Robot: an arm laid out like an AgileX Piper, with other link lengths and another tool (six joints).
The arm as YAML. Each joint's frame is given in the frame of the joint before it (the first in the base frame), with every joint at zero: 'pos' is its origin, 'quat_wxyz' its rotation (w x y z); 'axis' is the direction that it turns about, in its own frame. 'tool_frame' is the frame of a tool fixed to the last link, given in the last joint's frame.
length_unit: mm
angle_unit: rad
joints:
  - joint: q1
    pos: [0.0, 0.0, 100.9]
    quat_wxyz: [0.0, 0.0, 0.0, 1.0]
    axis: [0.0, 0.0, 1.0]
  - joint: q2
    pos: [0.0, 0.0, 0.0]
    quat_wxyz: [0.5, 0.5, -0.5, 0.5]
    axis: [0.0, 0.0, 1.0]
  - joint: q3
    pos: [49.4, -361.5, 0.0]
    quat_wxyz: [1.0, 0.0, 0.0, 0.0]
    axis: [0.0, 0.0, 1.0]
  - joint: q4
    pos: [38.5, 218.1, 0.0]
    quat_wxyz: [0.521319, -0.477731, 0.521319, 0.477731]
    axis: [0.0, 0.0, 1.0]
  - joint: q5
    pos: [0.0, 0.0, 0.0]
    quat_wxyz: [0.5, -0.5, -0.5, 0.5]
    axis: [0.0, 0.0, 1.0]
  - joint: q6
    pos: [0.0, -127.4, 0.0]
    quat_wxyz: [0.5, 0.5, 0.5, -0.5]
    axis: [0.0, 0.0, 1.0]
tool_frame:
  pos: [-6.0, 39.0, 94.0]
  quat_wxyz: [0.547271, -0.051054, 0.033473, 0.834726]
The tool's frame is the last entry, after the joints.
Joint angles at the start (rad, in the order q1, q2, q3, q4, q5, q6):
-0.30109 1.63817 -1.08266 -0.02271 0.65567 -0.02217
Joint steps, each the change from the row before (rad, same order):
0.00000 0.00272 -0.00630 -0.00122 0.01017 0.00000
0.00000 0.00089 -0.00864 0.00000 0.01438 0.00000
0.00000 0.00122 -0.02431 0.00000 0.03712 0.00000
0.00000 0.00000 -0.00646 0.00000 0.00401 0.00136
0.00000 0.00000 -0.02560 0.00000 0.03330 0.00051
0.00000 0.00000 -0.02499 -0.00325 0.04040 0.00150
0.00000 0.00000 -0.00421 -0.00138 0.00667 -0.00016
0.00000 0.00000 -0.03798 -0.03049 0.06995 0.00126
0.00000 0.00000 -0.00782 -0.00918 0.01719 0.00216
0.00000 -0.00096 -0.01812 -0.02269 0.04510 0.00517
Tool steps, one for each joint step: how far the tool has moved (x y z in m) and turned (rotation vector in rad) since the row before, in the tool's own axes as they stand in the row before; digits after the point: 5 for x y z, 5 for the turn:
0.00002 -0.00026 -0.00019 0.00333 0.00579 -0.00051
0.00009 -0.00005 -0.00125 0.00261 0.00608 0.00044
-0.00042 0.00015 -0.00398 0.00562 0.01283 0.00105
-0.00130 0.00058 -0.00111 -0.00099 -0.00231 0.00135
-0.00151 0.00064 -0.00468 0.00321 0.00696 0.00132
0.00010 -0.00061 -0.00481 0.00838 0.01322 0.00065
-0.00005 -0.00026 -0.00083 0.00204 0.00187 -0.00080
0.00037 -0.00652 -0.00795 0.03610 0.02051 -0.01363
0.00052 -0.00215 -0.00171 0.01075 0.00583 -0.00201
0.00218 -0.00585 -0.00450 0.02819 0.01675 -0.00413

